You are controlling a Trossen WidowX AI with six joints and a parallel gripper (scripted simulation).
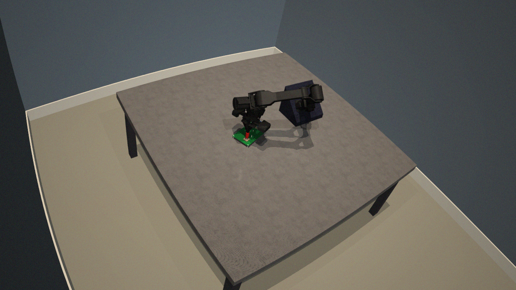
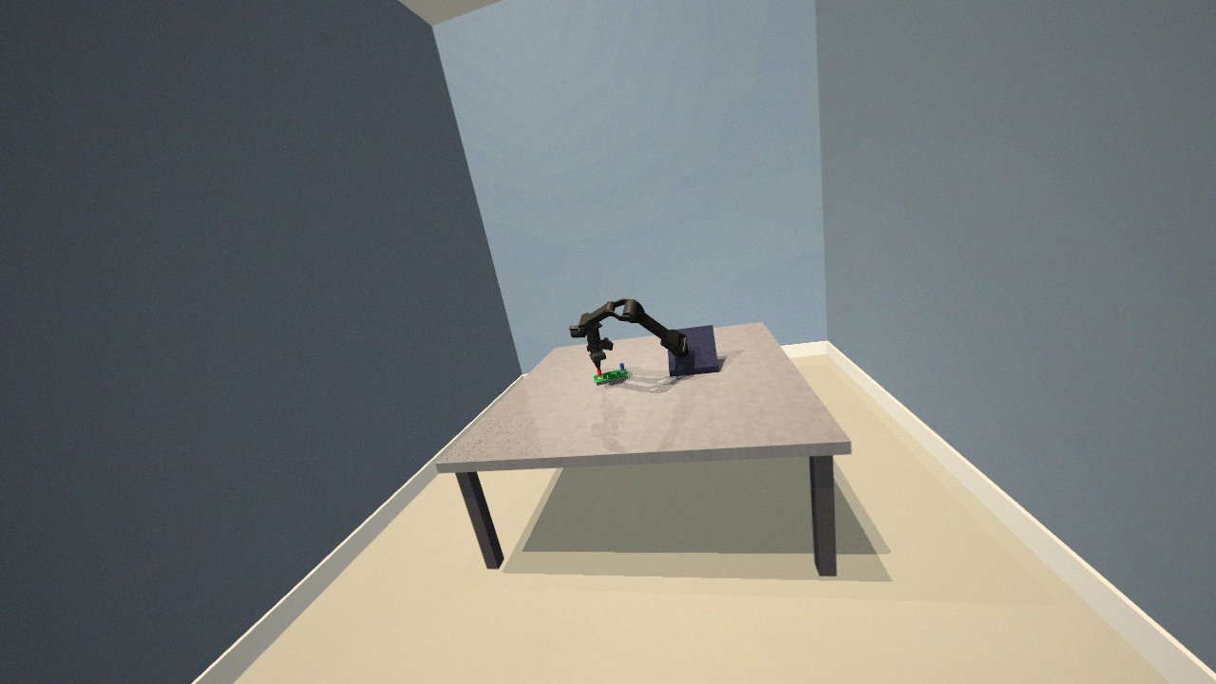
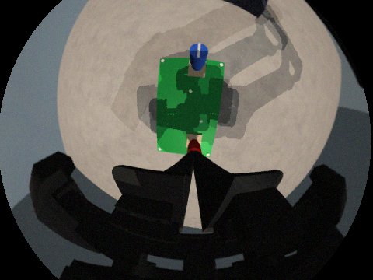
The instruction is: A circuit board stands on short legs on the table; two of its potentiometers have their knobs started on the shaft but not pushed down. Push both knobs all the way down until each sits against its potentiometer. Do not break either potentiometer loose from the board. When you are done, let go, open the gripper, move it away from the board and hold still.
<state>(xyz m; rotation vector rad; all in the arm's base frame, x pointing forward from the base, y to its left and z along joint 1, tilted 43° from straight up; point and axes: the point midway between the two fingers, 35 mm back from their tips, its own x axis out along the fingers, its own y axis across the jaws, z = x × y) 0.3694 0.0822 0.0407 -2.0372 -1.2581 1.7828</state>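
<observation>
My gripper tip is 2 cm above the red knob. The rest, counted from my gripper tip: blue knob (10 cm behind, 5 cm to the right, 1 cm below).
</observation>
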